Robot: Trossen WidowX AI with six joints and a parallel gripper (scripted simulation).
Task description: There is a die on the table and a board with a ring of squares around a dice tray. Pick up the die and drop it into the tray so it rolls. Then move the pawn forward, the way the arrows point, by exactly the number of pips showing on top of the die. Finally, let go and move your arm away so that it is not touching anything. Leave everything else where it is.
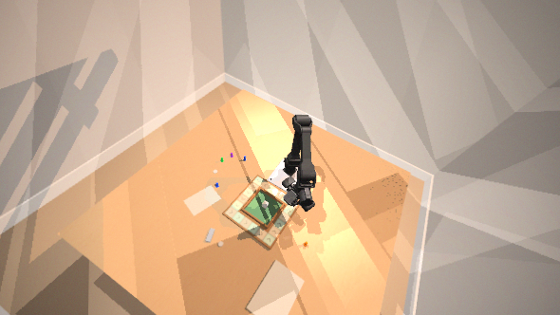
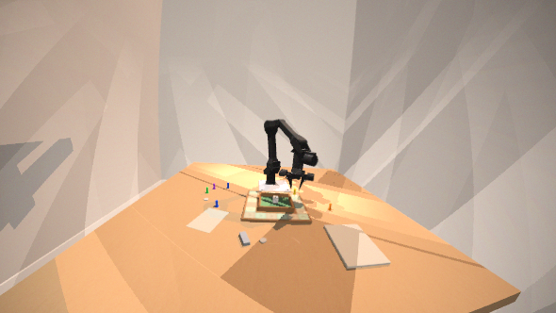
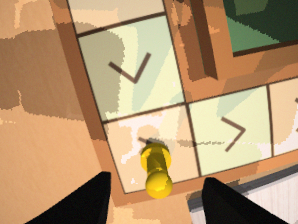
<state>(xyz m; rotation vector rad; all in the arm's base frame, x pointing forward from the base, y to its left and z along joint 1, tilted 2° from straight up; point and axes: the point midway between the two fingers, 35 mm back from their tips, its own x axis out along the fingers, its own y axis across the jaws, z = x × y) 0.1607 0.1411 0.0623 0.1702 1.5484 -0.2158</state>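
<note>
Right now my gripper tip is 10 mm above the yellow pawn. From my gripper tip the other things lie so: white die (110 mm ahead, 100 mm to the right, 10 mm below); green dice tray (120 mm ahead, 100 mm to the right, 30 mm below); orange pawn (130 mm ahead, 160 mm to the left, 20 mm below).
</note>
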